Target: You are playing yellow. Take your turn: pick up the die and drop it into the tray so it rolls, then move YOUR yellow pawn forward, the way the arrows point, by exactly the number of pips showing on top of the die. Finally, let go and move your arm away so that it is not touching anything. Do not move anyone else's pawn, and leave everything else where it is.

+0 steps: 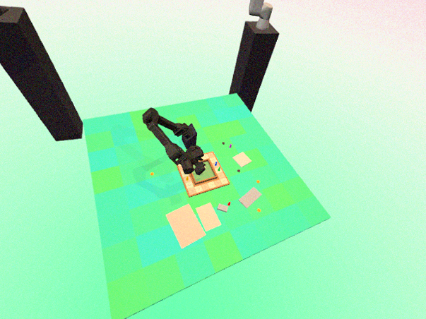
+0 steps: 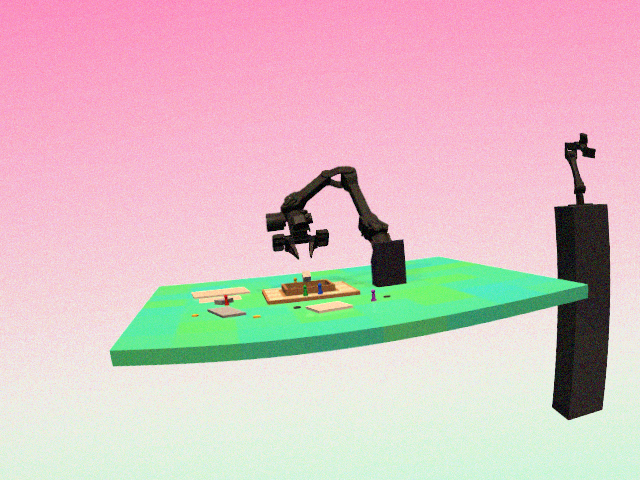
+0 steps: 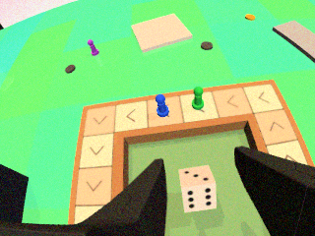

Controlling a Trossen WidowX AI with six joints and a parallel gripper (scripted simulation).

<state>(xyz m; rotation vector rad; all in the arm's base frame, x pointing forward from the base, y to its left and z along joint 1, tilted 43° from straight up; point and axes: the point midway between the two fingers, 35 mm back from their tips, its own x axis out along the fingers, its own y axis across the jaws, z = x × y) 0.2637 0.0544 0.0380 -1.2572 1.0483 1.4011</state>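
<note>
The yellow pawn lies 4 cm ahead of my gripper tip, 11 cm to the right of it and 9 cm below it. Round my gripper tip: blue pawn (4 cm behind, 10 cm to the left, 9 cm below); then green tray (11 cm below); then white die (6 cm below).
</note>
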